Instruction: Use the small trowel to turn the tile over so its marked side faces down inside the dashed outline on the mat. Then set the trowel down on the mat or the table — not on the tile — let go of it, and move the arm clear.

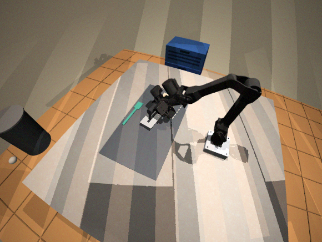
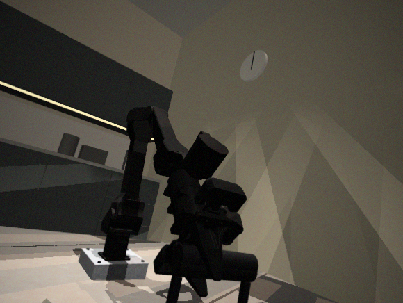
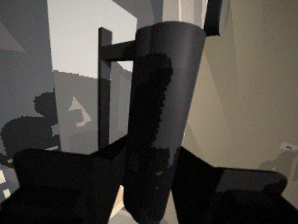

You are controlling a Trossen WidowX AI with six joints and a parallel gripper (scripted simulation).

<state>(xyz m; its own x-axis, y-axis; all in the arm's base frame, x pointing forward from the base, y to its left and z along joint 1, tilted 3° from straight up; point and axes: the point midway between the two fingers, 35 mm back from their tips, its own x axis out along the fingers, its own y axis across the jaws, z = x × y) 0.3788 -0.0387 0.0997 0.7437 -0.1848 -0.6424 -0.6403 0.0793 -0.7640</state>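
Now: gripper tip 130 mm above the grey mat and 40 mm to the right of it. The rest, counted from my gripper tip: tan square tile: 120 mm to the right, 80 mm below, 50 mm behind; then teal trowel: 130 mm ahead, 100 mm below, 10 mm to the left.
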